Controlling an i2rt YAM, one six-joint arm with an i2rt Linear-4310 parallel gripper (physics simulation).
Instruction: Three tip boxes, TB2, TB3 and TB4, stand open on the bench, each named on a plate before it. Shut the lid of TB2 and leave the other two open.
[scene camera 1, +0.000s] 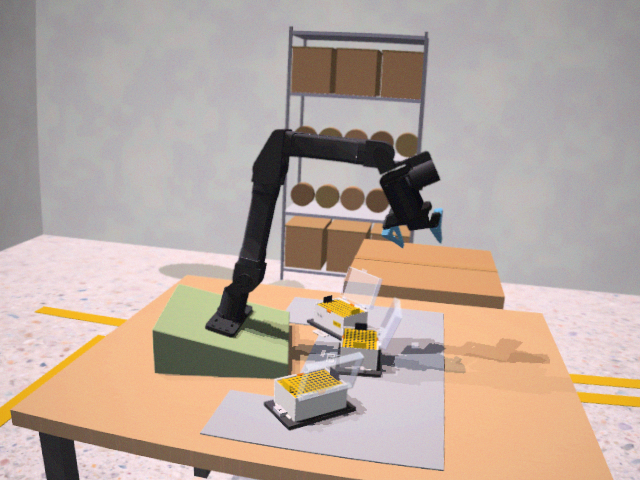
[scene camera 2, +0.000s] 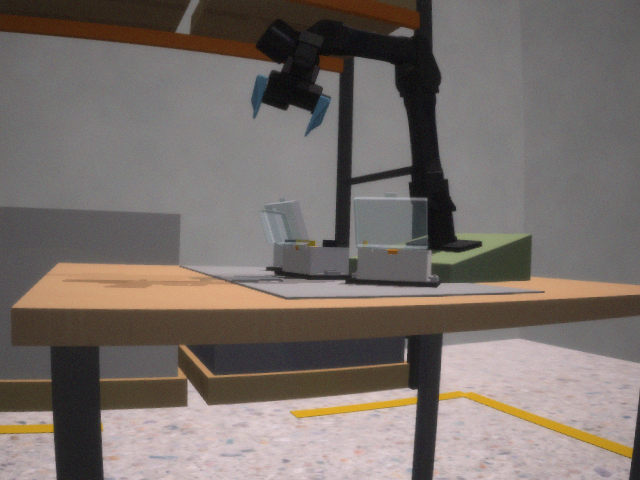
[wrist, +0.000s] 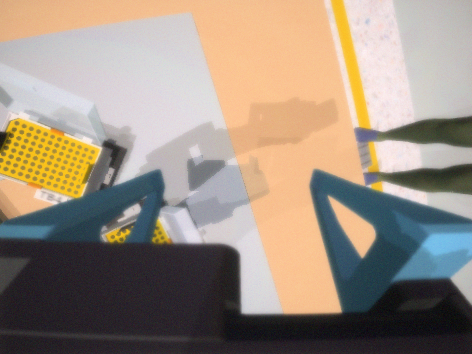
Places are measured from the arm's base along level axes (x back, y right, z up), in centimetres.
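Pixels of known places: gripper, fingertip midpoint: (scene camera 1: 421, 244) (scene camera 2: 280, 125) (wrist: 236, 177); arm's base, link origin: (scene camera 1: 229, 318) (scene camera 2: 442, 246).
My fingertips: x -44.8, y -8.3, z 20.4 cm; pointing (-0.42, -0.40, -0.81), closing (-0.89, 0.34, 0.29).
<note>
Ahead of a thing's pixels: the offset from my fingertips to its top centre. Level surfaces: height alone.
Three white tip boxes with yellow racks have their clear lids raised. The near box @[dx +21.7, dy +32.6, dz -20.8 cm] (scene camera 1: 320, 405) stands at the mat's front in scene view 1. The middle box (scene camera 1: 360, 356) (scene camera 2: 323, 259) (wrist: 159, 233) is behind it, partly hidden by a finger in the wrist view. The far box @[dx +20.0, dy -8.2, dz -20.8 cm] (scene camera 1: 326, 316) (scene camera 2: 393, 267) (wrist: 50, 155) is closest to scene camera 2 and at the left of the wrist view. The name plates are too small or blurred to read surely. My gripper (scene camera 1: 421, 244) (scene camera 2: 280, 126) (wrist: 236, 177) is open and empty, high above the bench and beyond the boxes from the arm's base.
The boxes stand on a grey mat @[dz -27.4 cm] (scene camera 1: 403, 439) (scene camera 2: 289, 290) (wrist: 150, 65) on the wooden bench @[dz -27.7 cm] (scene camera 1: 506, 413) (scene camera 2: 129, 299) (wrist: 285, 200). The arm's base sits on a green wedge (scene camera 1: 206, 356) (scene camera 2: 496, 263). A shelf rack (scene camera 1: 287, 155) stands behind the bench in scene view 1.
</note>
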